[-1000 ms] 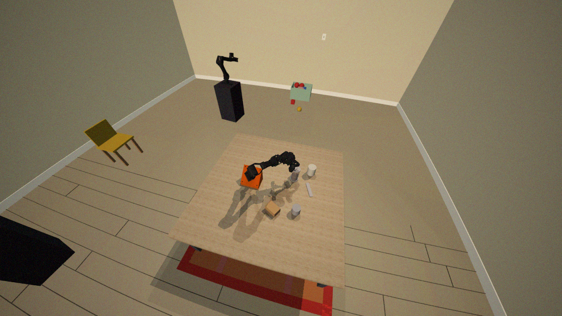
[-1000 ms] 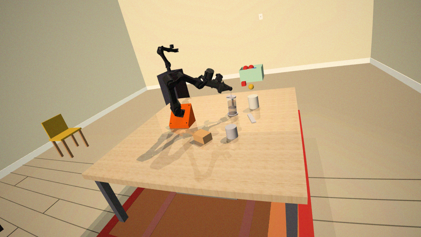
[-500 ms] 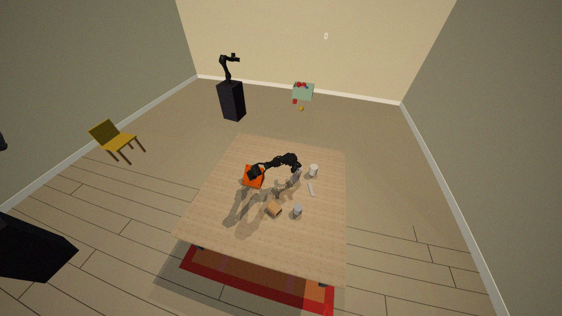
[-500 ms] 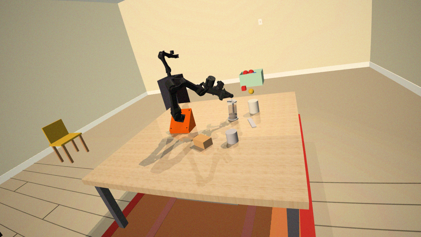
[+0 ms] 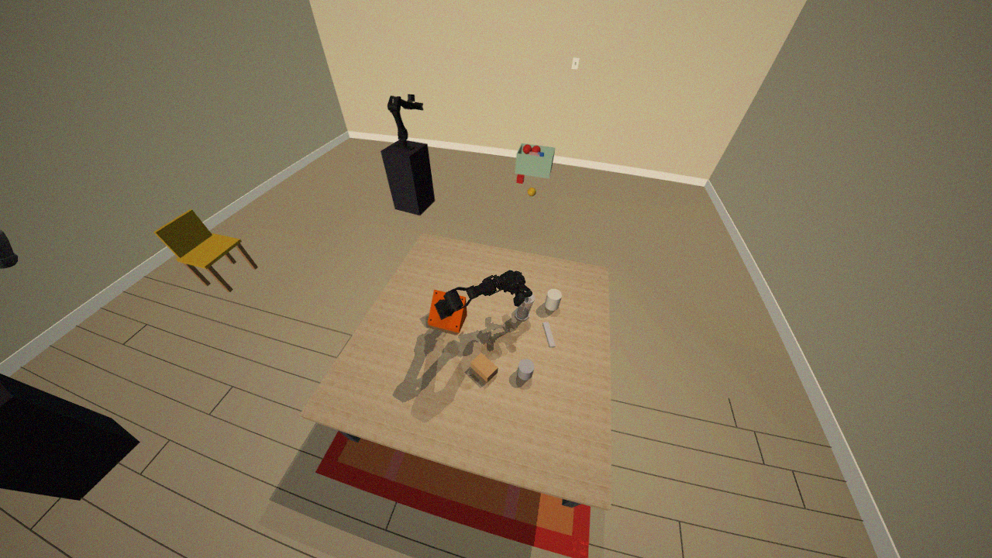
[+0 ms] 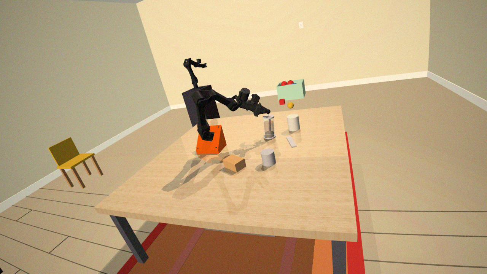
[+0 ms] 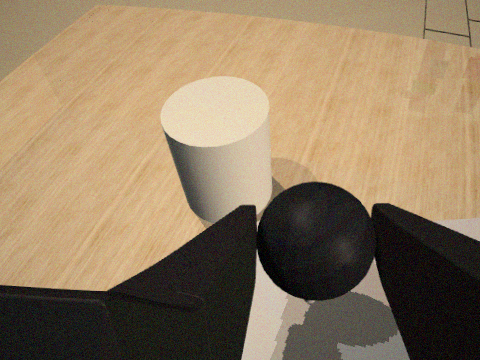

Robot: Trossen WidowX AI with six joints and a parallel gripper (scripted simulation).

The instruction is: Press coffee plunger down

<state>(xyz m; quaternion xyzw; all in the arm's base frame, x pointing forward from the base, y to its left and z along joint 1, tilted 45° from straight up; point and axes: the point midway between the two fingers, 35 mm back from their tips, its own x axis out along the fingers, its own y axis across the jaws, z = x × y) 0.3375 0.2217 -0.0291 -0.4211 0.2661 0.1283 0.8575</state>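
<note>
Now: the coffee press 90 mm below my gripper tip, 20 mm behind it and 10 mm to the left of it. From my gripper tip the other things lie so: grey cylinder 330 mm to the right, 140 mm below, 90 mm ahead.
</note>
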